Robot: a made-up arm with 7 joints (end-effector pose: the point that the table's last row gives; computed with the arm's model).
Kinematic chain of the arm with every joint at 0, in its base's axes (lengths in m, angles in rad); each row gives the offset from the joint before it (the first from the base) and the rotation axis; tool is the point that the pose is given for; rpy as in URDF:
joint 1: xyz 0 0 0.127 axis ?
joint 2: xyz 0 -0.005 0.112 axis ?
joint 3: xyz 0 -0.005 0.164 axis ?
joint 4: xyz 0 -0.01 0.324 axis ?
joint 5: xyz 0 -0.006 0.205 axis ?
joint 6: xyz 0 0 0.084 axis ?
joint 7: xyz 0 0 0.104 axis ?
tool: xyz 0 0 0 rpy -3.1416 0 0
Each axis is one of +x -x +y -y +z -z.
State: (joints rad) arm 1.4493 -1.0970 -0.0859 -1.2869 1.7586 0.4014 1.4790
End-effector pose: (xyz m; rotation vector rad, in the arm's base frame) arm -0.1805 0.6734 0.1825 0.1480 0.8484 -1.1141
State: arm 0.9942 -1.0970 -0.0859 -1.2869 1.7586 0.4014 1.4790
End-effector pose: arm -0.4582 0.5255 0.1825 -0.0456 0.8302 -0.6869
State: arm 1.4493 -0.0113 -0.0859 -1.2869 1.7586 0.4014 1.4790
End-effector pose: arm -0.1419 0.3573 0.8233 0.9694 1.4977 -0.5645
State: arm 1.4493 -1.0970 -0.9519 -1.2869 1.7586 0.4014 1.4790
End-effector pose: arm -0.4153 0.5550 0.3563 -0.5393 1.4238 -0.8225
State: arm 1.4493 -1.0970 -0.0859 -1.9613 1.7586 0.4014 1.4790
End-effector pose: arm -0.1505 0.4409 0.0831 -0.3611 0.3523 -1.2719
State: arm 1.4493 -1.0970 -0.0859 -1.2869 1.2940 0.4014 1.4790
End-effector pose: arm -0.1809 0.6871 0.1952 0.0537 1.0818 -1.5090
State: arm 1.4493 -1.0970 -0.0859 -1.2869 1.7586 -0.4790 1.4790
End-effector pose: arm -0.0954 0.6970 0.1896 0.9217 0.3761 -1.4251
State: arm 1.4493 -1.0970 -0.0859 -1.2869 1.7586 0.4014 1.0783
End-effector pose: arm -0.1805 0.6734 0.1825 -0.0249 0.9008 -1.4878
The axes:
joint 1: -z
joint 2: +y
joint 3: -z
joint 4: +y
joint 5: -z
joint 6: +y
joint 7: -z

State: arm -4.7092 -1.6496 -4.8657 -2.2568 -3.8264 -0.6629 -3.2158
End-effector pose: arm 0.3094 0.2876 0.1917 -1.0171 -1.5768 0.6352
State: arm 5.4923 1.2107 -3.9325 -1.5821 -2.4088 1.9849 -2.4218
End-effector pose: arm 0.2305 0.4202 0.1912 -0.5221 1.4857 2.2794
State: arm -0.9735 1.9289 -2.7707 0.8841 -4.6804 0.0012 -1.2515
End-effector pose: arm 0.3477 0.7160 0.2404 0.6245 -2.2045 1.1977
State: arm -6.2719 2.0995 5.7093 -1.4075 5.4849 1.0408 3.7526
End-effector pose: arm 0.6726 -0.1545 0.1933 0.5404 -1.7299 0.0020
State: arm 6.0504 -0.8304 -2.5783 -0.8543 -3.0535 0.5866 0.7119
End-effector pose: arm -0.2750 -0.2421 0.9100 -2.4871 1.0871 1.1301
